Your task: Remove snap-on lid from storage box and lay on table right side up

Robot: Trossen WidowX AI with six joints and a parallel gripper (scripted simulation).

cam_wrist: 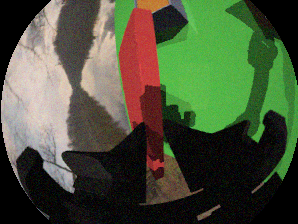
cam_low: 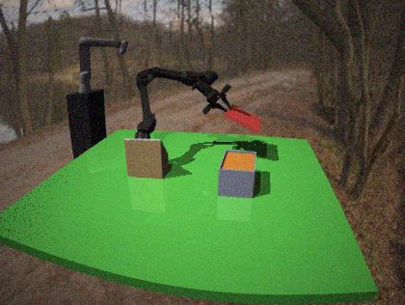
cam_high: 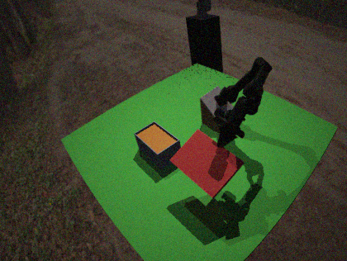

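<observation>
Right now my gripper tip is 7 cm short of the red lid and 3 cm above it. Also, from my gripper tip: dark storage box 35 cm to the right, 17 cm below, 9 cm ahead.
</observation>
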